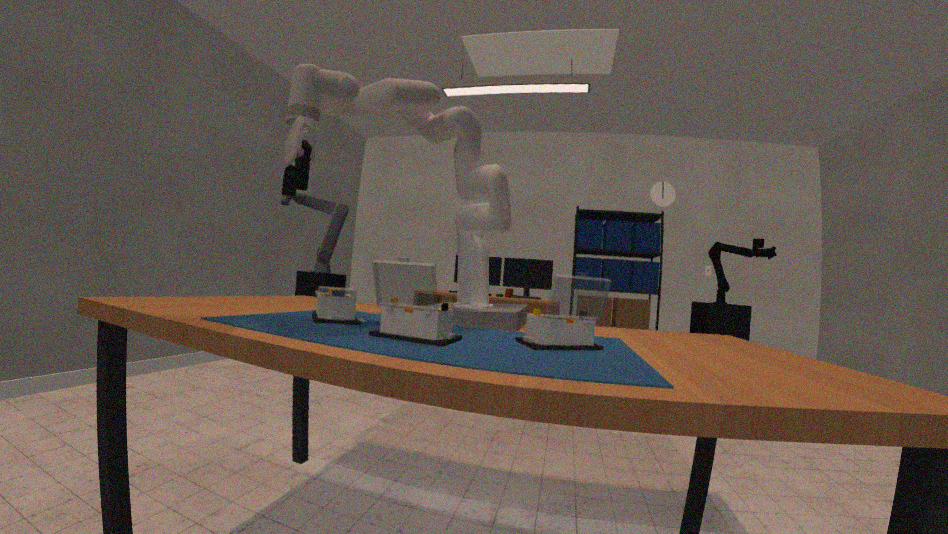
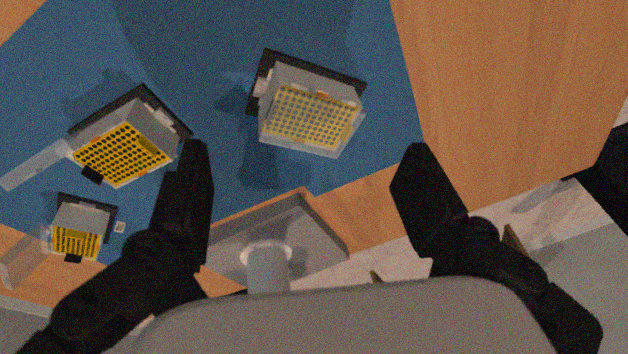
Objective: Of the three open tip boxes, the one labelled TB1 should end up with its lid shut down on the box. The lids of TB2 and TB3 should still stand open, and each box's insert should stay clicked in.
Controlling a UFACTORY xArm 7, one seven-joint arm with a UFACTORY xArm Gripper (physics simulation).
Labels:
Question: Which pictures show my gripper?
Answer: Image 1 and image 2: all of them.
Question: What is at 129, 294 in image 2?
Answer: My gripper.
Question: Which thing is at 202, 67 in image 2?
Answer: A blue mat.

